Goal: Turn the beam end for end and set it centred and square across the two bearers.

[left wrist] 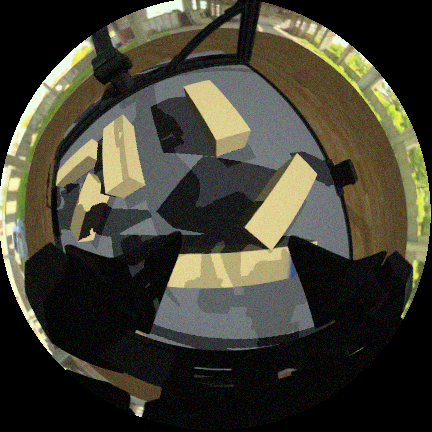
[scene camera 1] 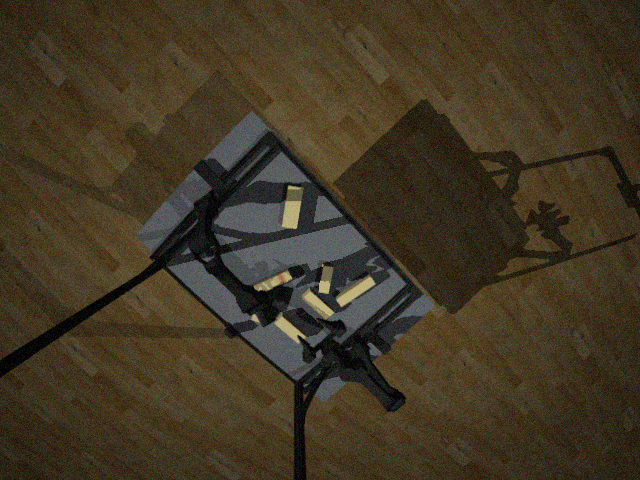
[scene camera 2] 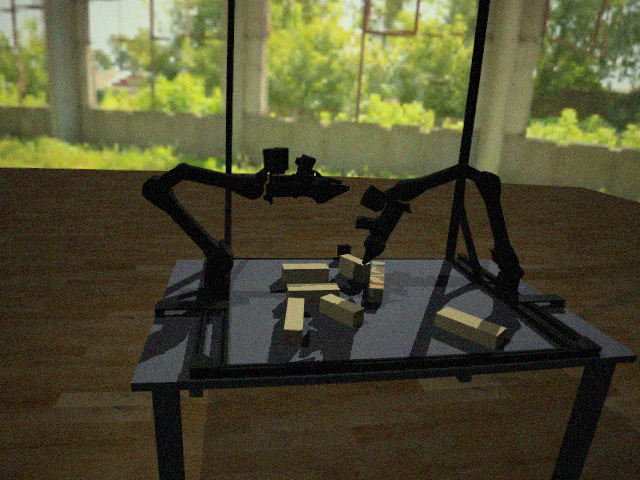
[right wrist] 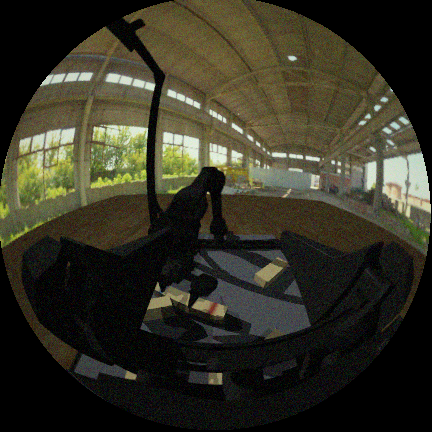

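Seen in the pictures: left gripper, between the fingertips: (left wrist: 237, 239) (scene camera 2: 365, 259) (right wrist: 174, 299); right gripper, between the fingertips: (scene camera 1: 307, 327) (scene camera 2: 345, 185) (right wrist: 228, 234); left arm's base, origin of its link: (scene camera 1: 211, 202) (scene camera 2: 506, 290) (right wrist: 218, 242); right arm's base, origin of its link: (left wrist: 126, 87) (scene camera 1: 356, 342) (scene camera 2: 215, 295).
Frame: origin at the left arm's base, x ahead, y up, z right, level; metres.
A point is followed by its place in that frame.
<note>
The beam (scene camera 1: 268, 283) @(x 0.414, y 0.025, z 0.071 m) (scene camera 2: 376, 276) @(x 0.422, y 0.025, z 0.074 m) (left wrist: 225, 272) @(x 0.411, y 0.025, z 0.091 m) (right wrist: 219, 311) @(x 0.452, y 0.025, z -0.007 m) is a pale wooden bar with a red band towards one end and a blue mark towards the other. My left gripper (scene camera 1: 276, 305) @(x 0.451, y 0.068, z 0.113 m) (scene camera 2: 366, 259) @(x 0.451, y 0.068, z 0.113 m) (left wrist: 237, 239) @(x 0.451, y 0.068, z 0.113 m) is open, pointing down low beside the beam, with no block between its fingers. Its arm hides part of the beam in scene camera 1. My right gripper (scene camera 1: 316, 331) @(x 0.564, y 0.325, z 0.000 m) (scene camera 2: 347, 187) @(x 0.564, y 0.325, z 0.000 m) is open and empty, held level high above the table. Several plain pale blocks lie around; I cannot tell which two are the bearers.
One plain block (scene camera 1: 255, 318) @(x 0.483, y 0.044, z 0.223 m) (scene camera 2: 351, 267) @(x 0.479, y 0.020, z 0.170 m) (left wrist: 282, 200) @(x 0.464, y 0.044, z 0.175 m) lies close beside the beam. Others (scene camera 1: 289, 329) @(x 0.631, y 0.028, z 0.161 m) (scene camera 1: 317, 303) @(x 0.629, y 0.028, z -0.015 m) (scene camera 1: 325, 279) @(x 0.574, y 0.025, z -0.116 m) (scene camera 1: 355, 290) @(x 0.705, y 0.025, z -0.174 m) lie nearby. A separate block (scene camera 1: 292, 212) @(x 0.270, y 0.019, z -0.216 m) (scene camera 2: 467, 326) @(x 0.276, y 0.015, z -0.255 m) (right wrist: 270, 273) @(x 0.289, y 0.019, z -0.208 m) lies farther off. Dark frame rails (scene camera 2: 320, 365) @(x 0.681, y 0.001, z -0.378 m) edge the table.
</note>
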